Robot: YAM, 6 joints.
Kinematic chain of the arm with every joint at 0, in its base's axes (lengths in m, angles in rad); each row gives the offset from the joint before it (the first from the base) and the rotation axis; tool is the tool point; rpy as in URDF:
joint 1: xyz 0 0 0.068 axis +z
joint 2: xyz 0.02 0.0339 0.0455 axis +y
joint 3: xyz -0.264 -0.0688 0 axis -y
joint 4: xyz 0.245 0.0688 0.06 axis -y
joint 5: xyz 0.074 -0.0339 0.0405 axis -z
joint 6: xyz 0.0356 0 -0.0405 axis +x
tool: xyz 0 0 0 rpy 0 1.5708 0
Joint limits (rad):
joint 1: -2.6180..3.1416
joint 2: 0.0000..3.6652
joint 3: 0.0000..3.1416
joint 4: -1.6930..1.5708
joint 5: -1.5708..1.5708
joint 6: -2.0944..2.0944
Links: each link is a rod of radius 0.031 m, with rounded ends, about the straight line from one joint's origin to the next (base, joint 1, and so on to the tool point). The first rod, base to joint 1, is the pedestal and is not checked.
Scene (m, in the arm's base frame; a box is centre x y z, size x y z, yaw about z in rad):
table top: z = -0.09
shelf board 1: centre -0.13 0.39 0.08 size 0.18 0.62 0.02 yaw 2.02
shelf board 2: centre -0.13 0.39 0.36 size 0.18 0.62 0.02 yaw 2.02
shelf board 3: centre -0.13 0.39 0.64 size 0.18 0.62 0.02 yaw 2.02
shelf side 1: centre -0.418 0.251 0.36 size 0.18 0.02 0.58 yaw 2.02
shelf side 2: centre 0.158 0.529 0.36 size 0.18 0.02 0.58 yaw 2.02
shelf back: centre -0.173 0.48 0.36 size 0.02 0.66 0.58 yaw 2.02
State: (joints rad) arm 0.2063 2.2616 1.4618 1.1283 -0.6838 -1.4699
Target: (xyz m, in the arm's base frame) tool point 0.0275 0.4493 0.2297
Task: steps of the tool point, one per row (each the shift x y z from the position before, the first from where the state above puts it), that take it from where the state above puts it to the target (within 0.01 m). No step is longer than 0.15 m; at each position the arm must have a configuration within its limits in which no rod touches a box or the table.
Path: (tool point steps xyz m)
1: -0.0808 0.0933 0.0117
2: -0.0985 0.0607 0.0065
3: -0.1042 0.0258 0.0008
4: -0.0983 -0.0074 -0.0051
5: -0.0145 0.0539 0.0053
6: -0.0247 0.0517 0.0000
7: -0.0345 0.0472 -0.0053

